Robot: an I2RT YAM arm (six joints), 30 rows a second.
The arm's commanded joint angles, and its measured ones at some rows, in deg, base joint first. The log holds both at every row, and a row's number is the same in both.
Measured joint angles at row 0:
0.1 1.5 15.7 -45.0 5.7 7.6
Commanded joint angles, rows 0 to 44:
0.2 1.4 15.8 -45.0 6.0 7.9
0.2 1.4 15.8 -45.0 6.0 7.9
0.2 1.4 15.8 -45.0 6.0 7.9
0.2 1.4 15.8 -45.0 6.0 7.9
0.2 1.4 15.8 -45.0 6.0 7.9
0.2 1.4 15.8 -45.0 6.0 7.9
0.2 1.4 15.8 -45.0 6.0 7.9
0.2 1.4 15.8 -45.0 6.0 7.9
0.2 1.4 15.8 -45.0 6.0 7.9
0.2 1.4 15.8 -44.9 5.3 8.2
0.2 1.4 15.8 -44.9 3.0 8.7
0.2 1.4 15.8 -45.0 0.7 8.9
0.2 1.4 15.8 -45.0 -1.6 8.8
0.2 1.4 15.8 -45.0 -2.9 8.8
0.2 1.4 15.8 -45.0 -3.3 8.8
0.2 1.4 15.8 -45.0 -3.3 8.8
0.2 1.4 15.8 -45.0 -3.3 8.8
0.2 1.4 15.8 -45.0 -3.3 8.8
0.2 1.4 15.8 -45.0 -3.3 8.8
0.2 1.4 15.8 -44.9 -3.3 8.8
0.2 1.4 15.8 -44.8 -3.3 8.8
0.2 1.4 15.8 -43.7 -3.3 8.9
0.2 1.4 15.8 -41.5 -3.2 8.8
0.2 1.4 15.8 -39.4 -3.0 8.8
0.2 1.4 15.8 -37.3 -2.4 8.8
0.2 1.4 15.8 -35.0 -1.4 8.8
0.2 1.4 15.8 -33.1 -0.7 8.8
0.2 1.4 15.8 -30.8 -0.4 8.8
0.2 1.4 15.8 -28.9 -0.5 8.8
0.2 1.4 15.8 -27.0 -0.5 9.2
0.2 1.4 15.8 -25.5 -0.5 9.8
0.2 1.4 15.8 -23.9 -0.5 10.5
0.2 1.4 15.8 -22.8 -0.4 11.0
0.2 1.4 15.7 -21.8 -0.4 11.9
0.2 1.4 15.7 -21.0 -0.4 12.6
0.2 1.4 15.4 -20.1 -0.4 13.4
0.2 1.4 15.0 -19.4 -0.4 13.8
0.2 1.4 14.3 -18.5 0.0 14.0
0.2 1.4 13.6 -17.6 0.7 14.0
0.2 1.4 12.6 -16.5 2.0 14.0
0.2 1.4 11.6 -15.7 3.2 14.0
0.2 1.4 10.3 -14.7 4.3 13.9
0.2 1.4 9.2 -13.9 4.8 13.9
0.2 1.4 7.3 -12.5 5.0 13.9
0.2 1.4 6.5 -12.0 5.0 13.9
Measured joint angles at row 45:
0.1 1.5 9.7 -13.6 2.5 12.8
